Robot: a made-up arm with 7 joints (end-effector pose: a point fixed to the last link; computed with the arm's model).
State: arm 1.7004 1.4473 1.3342 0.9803 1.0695 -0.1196 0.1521
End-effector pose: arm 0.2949 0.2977 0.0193 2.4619 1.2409 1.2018
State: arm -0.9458 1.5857 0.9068 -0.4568 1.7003 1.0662 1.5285
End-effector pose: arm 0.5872 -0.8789 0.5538 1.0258 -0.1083 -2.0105
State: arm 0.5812 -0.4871 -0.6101 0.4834 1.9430 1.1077 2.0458
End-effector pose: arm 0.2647 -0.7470 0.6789 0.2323 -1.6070 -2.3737
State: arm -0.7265 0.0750 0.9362 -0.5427 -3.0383 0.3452 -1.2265
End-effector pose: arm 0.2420 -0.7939 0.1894 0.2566 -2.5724 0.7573
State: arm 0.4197 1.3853 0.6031 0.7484 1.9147 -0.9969 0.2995
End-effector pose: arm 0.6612 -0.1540 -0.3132 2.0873 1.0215 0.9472
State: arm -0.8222 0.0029 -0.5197 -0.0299 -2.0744 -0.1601 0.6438
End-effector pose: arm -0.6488 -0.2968 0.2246 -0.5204 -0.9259 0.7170
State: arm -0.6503 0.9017 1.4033 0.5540 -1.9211 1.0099 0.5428
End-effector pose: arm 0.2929 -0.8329 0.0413 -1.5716 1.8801 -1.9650
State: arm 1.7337 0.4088 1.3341 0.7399 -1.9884 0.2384 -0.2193
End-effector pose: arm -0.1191 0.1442 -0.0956 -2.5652 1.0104 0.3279
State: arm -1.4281 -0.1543 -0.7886 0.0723 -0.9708 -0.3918 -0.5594
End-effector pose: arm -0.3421 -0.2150 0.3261 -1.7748 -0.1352 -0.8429
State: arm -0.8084 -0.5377 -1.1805 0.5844 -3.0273 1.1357 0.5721
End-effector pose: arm -0.8117 -0.1479 0.0174 -0.9607 -0.9046 1.0390
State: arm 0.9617 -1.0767 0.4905 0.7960 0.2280 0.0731 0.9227
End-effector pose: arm -0.0795 0.1653 0.6860 0.2539 0.1400 1.2481
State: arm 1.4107 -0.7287 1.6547 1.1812 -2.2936 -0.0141 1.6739
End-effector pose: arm 0.2204 0.4159 0.0261 -0.5730 0.0204 -0.9248
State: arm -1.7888 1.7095 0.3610 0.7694 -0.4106 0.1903 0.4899
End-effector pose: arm -0.4946 -0.5755 -0.1746 0.3514 -2.7863 -0.1291
